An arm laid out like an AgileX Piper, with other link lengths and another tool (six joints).
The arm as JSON. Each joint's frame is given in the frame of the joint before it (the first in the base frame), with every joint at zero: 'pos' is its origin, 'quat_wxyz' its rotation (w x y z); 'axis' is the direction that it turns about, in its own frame. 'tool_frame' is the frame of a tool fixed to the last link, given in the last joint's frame.
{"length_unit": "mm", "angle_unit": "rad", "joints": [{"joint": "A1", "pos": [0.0, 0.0, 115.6], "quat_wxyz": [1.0, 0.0, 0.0, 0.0], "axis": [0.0, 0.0, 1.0]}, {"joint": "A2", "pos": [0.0, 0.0, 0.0], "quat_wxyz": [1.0, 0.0, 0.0, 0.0], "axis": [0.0, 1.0, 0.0]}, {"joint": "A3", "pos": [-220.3, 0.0, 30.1], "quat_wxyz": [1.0, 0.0, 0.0, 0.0], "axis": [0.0, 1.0, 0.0]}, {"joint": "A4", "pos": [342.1, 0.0, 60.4], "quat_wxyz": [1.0, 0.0, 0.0, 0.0], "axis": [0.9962, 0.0, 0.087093]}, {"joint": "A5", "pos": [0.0, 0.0, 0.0], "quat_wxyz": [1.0, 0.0, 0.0, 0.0], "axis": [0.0, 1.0, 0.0]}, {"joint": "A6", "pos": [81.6, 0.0, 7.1], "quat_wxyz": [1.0, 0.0, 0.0, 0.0], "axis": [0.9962, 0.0, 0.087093]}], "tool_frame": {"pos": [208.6, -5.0, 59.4], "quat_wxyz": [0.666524, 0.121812, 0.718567, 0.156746]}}
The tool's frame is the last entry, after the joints.
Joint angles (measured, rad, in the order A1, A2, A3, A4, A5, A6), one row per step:
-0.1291, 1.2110, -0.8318, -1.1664, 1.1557, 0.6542
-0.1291, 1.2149, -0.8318, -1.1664, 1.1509, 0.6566
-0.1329, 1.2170, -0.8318, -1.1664, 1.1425, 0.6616
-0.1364, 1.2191, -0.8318, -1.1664, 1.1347, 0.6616
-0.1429, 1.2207, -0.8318, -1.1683, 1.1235, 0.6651
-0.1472, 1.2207, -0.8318, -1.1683, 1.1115, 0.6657
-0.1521, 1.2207, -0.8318, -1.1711, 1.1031, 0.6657
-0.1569, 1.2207, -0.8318, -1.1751, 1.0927, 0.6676
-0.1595, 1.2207, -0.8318, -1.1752, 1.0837, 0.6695
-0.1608, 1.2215, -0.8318, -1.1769, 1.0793, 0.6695
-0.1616, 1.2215, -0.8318, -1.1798, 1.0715, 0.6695
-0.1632, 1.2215, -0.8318, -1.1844, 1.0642, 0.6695
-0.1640, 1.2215, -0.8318, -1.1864, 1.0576, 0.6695
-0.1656, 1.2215, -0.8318, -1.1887, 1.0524, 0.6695
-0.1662, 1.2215, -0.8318, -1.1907, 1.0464, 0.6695
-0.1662, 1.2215, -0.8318, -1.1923, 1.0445, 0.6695
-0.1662, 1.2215, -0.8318, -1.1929, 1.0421, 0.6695
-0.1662, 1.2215, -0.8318, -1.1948, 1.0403, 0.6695
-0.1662, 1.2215, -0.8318, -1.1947, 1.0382, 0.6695
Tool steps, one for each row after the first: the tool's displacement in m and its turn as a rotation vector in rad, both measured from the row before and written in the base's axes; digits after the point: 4 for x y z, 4 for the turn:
0.0014, 0.0004, -0.0016, 0.0019, -0.0003, 0.0031
0.0012, -0.0007, -0.0009, 0.0030, -0.0058, 0.0013
0.0012, -0.0005, -0.0010, 0.0020, -0.0012, 0.0034
0.0012, -0.0015, -0.0003, 0.0015, -0.0060, 0.0023
0.0020, -0.0004, -0.0002, 0.0027, -0.0056, 0.0060
0.0010, -0.0012, 0.0005, -0.0009, -0.0032, 0.0033
0.0016, -0.0011, 0.0008, -0.0012, -0.0055, 0.0047
0.0017, -0.0001, 0.0000, 0.0022, -0.0054, 0.0045
0.0009, -0.0002, 0.0000, -0.0006, -0.0008, 0.0031
0.0021, 0.0003, 0.0006, -0.0011, -0.0028, 0.0069
0.0018, -0.0002, 0.0010, -0.0028, -0.0023, 0.0062
0.0017, 0.0003, 0.0004, -0.0005, -0.0024, 0.0056
0.0011, -0.0002, 0.0005, -0.0011, -0.0018, 0.0037
0.0016, 0.0003, 0.0004, -0.0006, -0.0022, 0.0053
0.0006, 0.0001, 0.0003, -0.0011, -0.0005, 0.0022
0.0007, 0.0002, 0.0001, -0.0001, -0.0009, 0.0023
0.0006, 0.0001, 0.0004, -0.0014, -0.0004, 0.0022
0.0006, 0.0003, 0.0000, 0.0005, -0.0009, 0.0018

